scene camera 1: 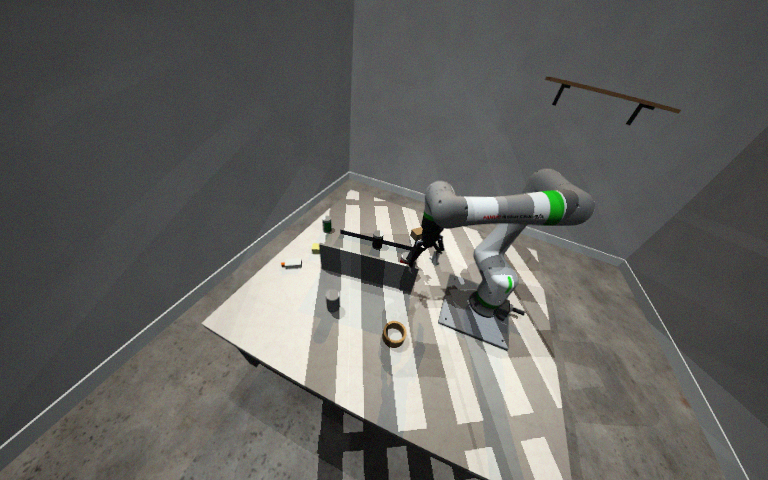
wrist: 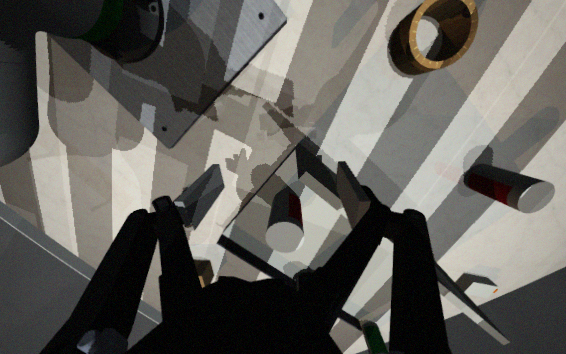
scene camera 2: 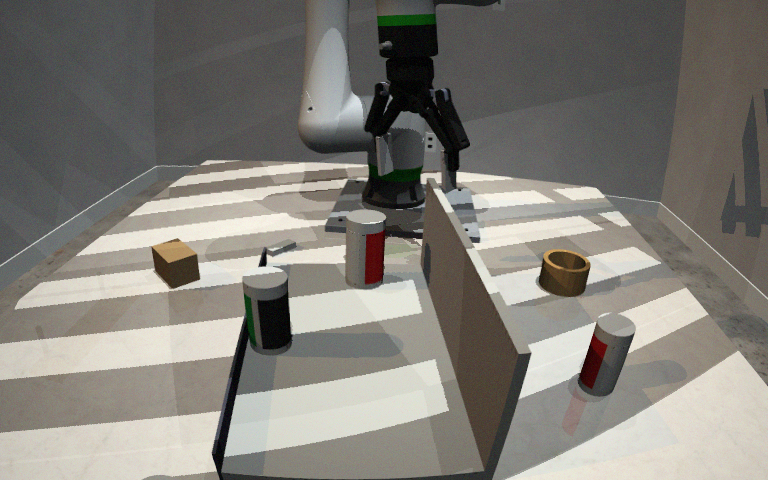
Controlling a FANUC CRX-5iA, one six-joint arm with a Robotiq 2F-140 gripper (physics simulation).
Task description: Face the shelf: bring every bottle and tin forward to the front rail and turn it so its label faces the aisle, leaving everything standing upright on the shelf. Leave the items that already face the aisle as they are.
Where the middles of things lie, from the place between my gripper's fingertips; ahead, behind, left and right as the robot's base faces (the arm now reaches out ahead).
I see my gripper 250 mm short of the shelf back panel (scene camera 2: 489,355), 80 mm above it and 70 mm to the right of it. The rest, counted from my hand: shelf board (scene camera 2: 368,380) 280 mm ahead, 160 mm below, 70 mm to the right; tan ring (scene camera 2: 564,273) 290 mm to the left, 140 mm below, 10 mm ahead; shelf (scene camera 1: 352,254) 280 mm ahead, 80 mm below, 60 mm to the right.
